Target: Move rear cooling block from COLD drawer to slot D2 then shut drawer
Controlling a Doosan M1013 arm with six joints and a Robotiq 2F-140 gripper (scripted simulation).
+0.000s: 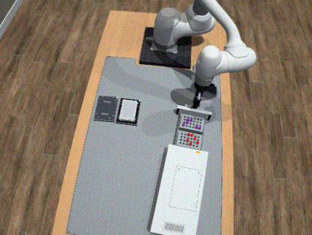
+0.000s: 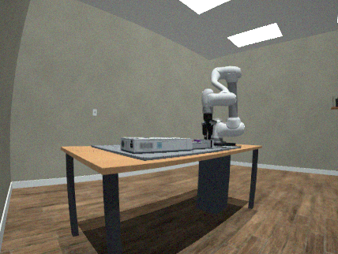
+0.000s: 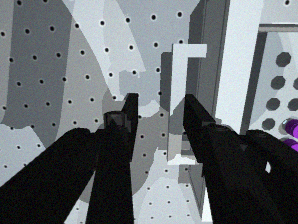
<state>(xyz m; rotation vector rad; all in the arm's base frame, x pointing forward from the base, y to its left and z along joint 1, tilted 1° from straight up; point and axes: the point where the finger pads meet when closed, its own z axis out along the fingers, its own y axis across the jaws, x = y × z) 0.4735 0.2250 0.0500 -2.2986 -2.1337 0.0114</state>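
My hand is 22 cm short of the cooling block, 4 cm above it and 2 cm to the left of it. Also, from my hand: deck slot D2 (50 cm to the right, 8 cm ahead, 6 cm below); then white cooler (32 cm ahead, 3 cm below, 2 cm to the right).
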